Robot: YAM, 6 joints.
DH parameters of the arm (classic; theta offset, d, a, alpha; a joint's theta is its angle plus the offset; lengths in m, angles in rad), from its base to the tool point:
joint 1: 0 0.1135 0.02 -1.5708
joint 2: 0 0 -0.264 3.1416
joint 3: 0.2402 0 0.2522 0
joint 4: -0.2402 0 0.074 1.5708
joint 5: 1.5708 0 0 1.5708
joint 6: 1.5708 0.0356 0 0
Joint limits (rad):
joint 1: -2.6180..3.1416
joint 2: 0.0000..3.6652
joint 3: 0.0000..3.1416
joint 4: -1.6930..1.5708
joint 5: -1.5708..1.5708
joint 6: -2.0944..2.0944
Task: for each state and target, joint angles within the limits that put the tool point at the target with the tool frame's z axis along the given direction. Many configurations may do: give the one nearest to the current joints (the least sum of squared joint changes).
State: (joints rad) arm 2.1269 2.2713 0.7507 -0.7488 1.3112 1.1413
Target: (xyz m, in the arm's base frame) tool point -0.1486 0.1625 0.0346 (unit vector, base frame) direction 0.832 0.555 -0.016
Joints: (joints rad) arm 2.4663 2.4625 0.9610 -1.5871 1.2632 1.1413
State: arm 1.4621 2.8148 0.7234 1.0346 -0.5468 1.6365
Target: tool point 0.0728 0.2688 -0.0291 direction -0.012 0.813 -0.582
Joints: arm 1.2745 2.4256 0.5052 1.2757 -0.2515 1.6365
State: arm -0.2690 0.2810 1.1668 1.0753 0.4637 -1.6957
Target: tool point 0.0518 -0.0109 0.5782 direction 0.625 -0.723 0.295
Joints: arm 0.4652 0.8150 1.5179 0.1968 1.1846 -1.6957
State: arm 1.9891 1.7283 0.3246 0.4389 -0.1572 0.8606
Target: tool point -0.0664 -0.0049 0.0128 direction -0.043 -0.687 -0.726
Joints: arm 2.8489 1.9176 0.0020 0.1318 -0.7341 0.8606
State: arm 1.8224 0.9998 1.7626 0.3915 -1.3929 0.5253
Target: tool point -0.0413 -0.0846 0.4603 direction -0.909 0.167 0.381
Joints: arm 1.4725 0.1794 0.9493 0.6015 -1.1714 0.5253
